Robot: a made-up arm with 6 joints. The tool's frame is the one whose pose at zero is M. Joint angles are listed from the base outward.
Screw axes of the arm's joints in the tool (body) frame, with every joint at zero. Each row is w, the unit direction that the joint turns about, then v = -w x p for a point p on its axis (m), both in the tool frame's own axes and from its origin. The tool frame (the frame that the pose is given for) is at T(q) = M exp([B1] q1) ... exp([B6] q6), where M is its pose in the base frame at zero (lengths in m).
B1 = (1, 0, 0, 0, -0.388, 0.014)
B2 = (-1, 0, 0, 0, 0.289, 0.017)
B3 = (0, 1, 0, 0.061, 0, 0.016)
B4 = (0, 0, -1, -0.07, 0.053, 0)
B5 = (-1, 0, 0, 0, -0.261, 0.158)
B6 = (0, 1, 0, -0.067, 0, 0.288)
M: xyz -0.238 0.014 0.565 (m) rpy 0 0 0 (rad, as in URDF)
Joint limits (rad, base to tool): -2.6..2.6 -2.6..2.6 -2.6..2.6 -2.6..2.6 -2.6..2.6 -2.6..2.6
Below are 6 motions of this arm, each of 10 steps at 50 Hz.
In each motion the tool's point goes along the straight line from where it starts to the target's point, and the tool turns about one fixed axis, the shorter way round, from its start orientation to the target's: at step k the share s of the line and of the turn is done. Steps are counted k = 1, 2, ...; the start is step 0. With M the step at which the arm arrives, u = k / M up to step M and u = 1 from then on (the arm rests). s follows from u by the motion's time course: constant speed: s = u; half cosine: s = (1 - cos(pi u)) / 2; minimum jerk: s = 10 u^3 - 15 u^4 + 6 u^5.
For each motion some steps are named. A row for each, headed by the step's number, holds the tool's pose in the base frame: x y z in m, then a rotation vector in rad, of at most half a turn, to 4 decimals.
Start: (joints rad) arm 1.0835 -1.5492 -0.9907 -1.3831 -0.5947 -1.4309
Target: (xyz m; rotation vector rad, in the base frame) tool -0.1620 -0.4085 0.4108 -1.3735 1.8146 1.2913
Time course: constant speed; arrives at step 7
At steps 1, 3, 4, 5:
1: -0.1570 -0.3916 0.4088 -1.3955 1.8726 1.2819
3: -0.1586 -0.3973 0.4094 -1.3882 1.8532 1.2851
4: -0.1595 -0.4001 0.4098 -1.3845 1.8436 1.2867
5: -0.1603 -0.4029 0.4101 -1.3809 1.8339 1.2883

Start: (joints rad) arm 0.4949 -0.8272 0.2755 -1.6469 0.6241 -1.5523
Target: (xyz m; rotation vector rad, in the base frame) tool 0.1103 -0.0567 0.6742 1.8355 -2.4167 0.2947
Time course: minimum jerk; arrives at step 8
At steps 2, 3, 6, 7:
2: 0.1078 -0.0784 0.6790 1.7593 -2.4718 0.3575
3: 0.1082 -0.0743 0.6781 1.7741 -2.4615 0.3455
6: 0.1100 -0.0592 0.6748 1.8268 -2.4232 0.3020
7: 0.1103 -0.0571 0.6743 1.8342 -2.4177 0.2958

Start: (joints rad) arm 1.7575 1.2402 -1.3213 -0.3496 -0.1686 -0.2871
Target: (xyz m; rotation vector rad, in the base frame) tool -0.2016 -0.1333 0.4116 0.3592 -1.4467 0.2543
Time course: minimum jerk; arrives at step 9
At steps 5, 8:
5: -0.1926 -0.1557 0.4121 0.3635 -1.5199 0.1612
8: -0.2013 -0.1340 0.4116 0.3593 -1.4489 0.2516

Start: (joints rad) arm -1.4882 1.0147 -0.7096 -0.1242 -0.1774 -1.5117
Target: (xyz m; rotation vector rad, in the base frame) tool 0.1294 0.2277 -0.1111 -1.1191 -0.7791 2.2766
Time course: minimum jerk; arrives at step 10
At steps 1, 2, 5, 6, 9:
1: 0.1384 0.1923 -0.1460 -1.0695 -0.7056 2.3266
2: 0.1380 0.1941 -0.1443 -1.0720 -0.7093 2.3242
5: 0.1340 0.2099 -0.1287 -1.0943 -0.7421 2.3022
6: 0.1323 0.2164 -0.1223 -1.1034 -0.7557 2.2929
9: 0.1295 0.2274 -0.1114 -1.1187 -0.7785 2.2770

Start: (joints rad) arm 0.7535 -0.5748 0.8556 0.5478 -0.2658 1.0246
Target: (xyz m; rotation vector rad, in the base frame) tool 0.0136 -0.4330 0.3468 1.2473 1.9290 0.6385
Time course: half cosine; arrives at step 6
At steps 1, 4, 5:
1: 0.0185 -0.4416 0.3474 1.2369 1.9173 0.6644
4: 0.0149 -0.4353 0.3470 1.2445 1.9259 0.6454
5: 0.0139 -0.4336 0.3468 1.2466 1.9282 0.6404

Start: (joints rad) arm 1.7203 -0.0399 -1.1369 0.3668 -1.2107 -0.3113
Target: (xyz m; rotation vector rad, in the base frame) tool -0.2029 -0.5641 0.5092 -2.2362 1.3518 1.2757
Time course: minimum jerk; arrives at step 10
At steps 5, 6, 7, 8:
5: -0.2052 -0.5586 0.5075 -2.2695 1.3530 1.2551
6: -0.2043 -0.5606 0.5081 -2.2574 1.3526 1.2627
7: -0.2036 -0.5623 0.5086 -2.2471 1.3522 1.2690
8: -0.2032 -0.5635 0.5090 -2.2401 1.3520 1.2733

